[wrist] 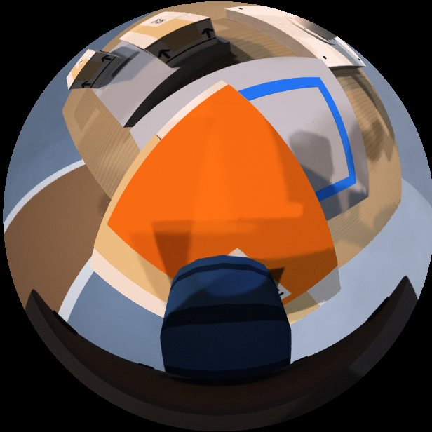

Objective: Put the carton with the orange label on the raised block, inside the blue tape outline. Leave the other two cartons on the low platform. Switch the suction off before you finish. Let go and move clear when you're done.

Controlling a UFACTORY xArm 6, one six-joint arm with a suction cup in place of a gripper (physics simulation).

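Note:
The carton with the orange label (215,165) fills the middle of the wrist view, close below the camera. My dark blue suction cup (222,260) rests against its top near the label's lower edge and holds it. The cup covers most of the barcode. The blue tape outline (280,84) shows behind and to the right of the carton, on the grey raised block (285,67). The carton hides the rest of the outline, and its underside is hidden. The other two cartons, a larger one (175,32) and a smaller one (91,71), stand on the low platform (122,95) at upper left.
A pale plate (280,27) with a metallic round part stands at the top right, beyond the raised block. The wooden table top (95,145) surrounds the block and platform. A brown area with a white border (45,235) lies below at left.

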